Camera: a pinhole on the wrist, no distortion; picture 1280 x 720 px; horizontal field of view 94.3 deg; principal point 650.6 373.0 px. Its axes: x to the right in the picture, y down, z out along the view. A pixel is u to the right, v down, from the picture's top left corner.
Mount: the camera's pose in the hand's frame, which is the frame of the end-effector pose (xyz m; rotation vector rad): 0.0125 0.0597 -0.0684 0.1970 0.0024 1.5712
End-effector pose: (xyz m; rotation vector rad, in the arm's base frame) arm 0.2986 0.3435 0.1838 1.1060 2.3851 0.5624
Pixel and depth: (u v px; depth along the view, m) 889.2 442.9 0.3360
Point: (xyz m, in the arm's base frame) 0.5373 0.4956 0.0293
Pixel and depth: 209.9 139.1 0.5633
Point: 0.0944 0.4000 -0.4405
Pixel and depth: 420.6 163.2 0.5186
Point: 0.2453 0.4952 -0.3032
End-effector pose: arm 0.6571 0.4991 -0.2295 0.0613 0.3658 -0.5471
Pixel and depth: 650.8 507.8 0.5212
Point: 0.7720 0.4431 0.2137
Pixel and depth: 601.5 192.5 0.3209
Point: 0.8482 0.3849 -0.0661
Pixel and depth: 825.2 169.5 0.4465
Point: 1.0223 0.4497 0.0300
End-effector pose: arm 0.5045 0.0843 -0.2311 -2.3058 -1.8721 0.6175
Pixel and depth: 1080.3 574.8 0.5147
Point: 0.6321 -0.1772 -0.7906
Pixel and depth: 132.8 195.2 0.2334
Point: 0.3188 0.2088 -0.3175
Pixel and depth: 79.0 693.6 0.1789
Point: 0.3351 0.0406 -0.2615
